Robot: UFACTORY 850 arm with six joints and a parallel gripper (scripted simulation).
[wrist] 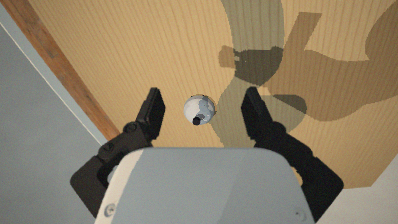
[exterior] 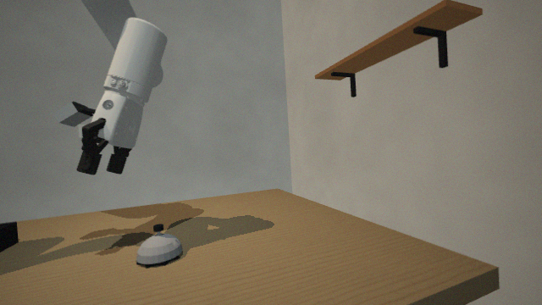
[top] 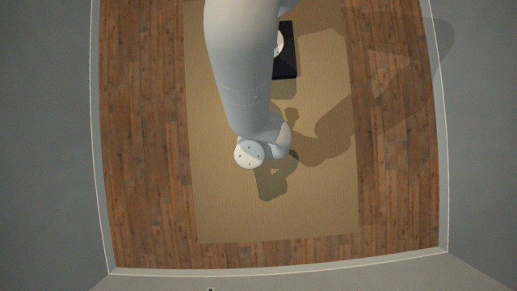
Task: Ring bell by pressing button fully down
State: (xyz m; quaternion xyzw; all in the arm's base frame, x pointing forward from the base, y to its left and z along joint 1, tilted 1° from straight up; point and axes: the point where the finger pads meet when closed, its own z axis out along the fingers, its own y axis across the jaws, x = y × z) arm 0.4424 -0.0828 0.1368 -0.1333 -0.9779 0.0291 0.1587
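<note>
The black button lies 13 cm below my hand, 10 cm ahead of it and 5 cm to the right of it. Round my hand: bell 15 cm below, 10 cm ahead, 5 cm to the right.
</note>
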